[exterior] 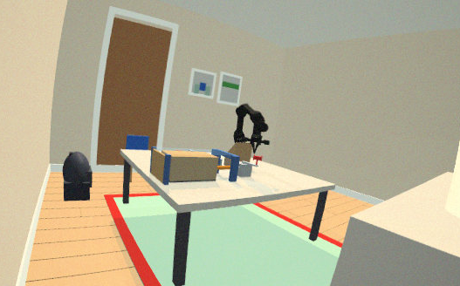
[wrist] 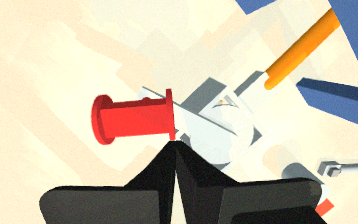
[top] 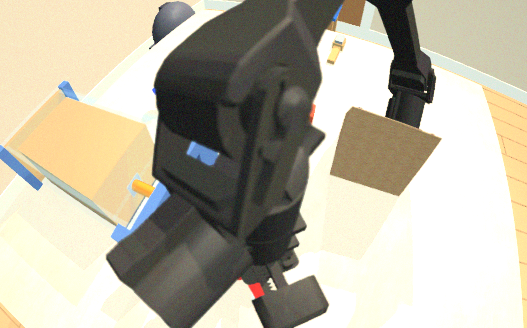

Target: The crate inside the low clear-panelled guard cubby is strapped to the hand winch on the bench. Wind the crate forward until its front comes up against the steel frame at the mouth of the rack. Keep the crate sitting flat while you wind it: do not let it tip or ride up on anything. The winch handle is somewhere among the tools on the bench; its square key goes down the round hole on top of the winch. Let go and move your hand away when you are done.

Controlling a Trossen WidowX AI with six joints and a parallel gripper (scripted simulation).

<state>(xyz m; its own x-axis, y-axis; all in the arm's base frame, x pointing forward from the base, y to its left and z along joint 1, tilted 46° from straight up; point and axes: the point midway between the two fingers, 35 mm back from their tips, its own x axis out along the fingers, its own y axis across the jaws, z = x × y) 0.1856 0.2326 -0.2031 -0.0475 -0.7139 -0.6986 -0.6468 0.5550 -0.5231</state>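
Now: the red spool-shaped grip 1 cm behind my gripper tip, 3 cm to the left of it and 4 cm below it. Round my gripper tip: grey winch: 8 cm to the right, 14 cm below; then winch handle: 1 cm to the right, 7 cm below; then blue steel frame: 17 cm ahead, 8 cm to the right, 7 cm below.
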